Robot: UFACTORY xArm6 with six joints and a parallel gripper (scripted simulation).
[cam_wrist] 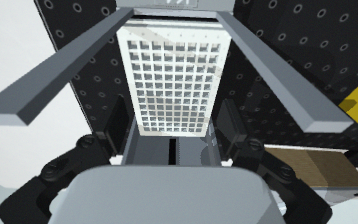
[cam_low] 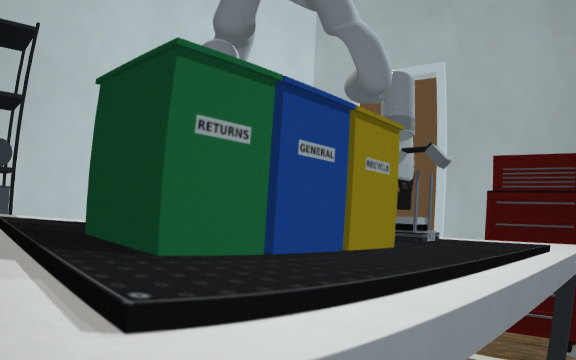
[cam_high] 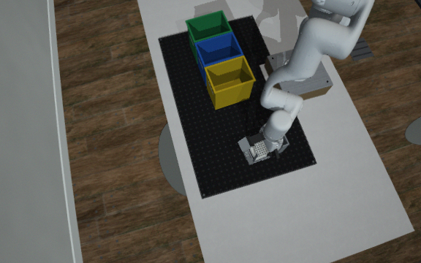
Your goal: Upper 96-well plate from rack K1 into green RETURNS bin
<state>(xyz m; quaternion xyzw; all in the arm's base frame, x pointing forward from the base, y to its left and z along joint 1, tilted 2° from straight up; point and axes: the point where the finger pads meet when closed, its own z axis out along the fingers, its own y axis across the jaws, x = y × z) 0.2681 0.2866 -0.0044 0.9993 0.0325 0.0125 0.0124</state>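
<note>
The white 96-well plate is 30 mm below my hand. From my hand the other things lie so: yellow recycle bin: 310 mm to the right, 60 mm ahead, 20 mm above; then dark plate: 40 mm below; then blue general bin: 440 mm to the right, 60 mm ahead, 20 mm above.
</note>
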